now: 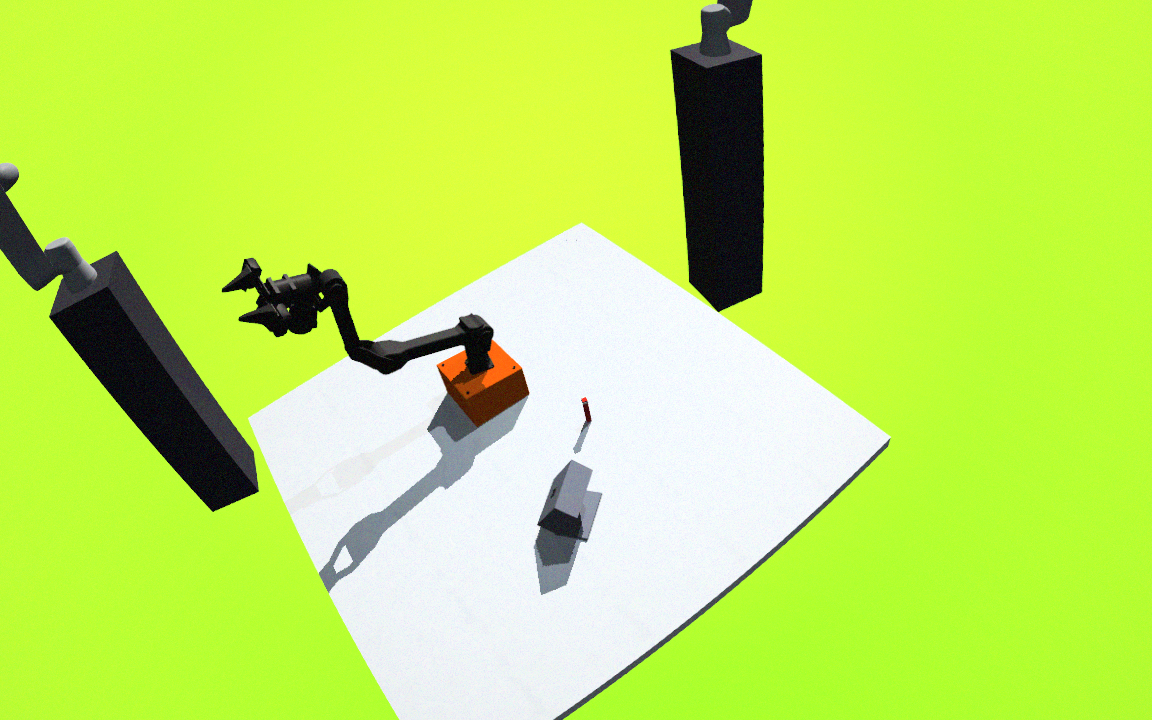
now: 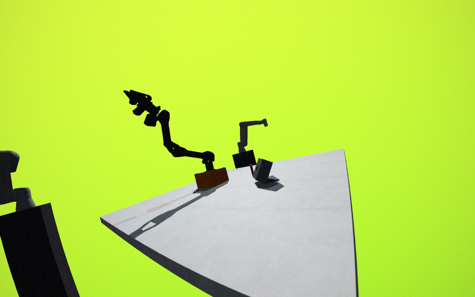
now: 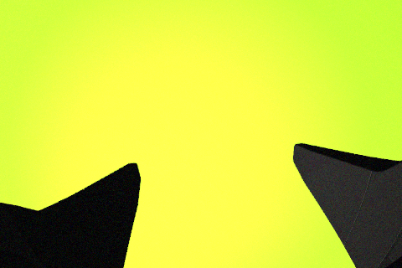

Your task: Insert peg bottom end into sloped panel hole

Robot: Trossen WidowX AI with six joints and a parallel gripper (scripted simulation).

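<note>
The peg lies 110 mm ahead of my gripper tip, 650 mm to the left of it and 590 mm below it. The rest, counted from my gripper tip: panel 340 mm ahead, 490 mm to the left, 590 mm below.
</note>
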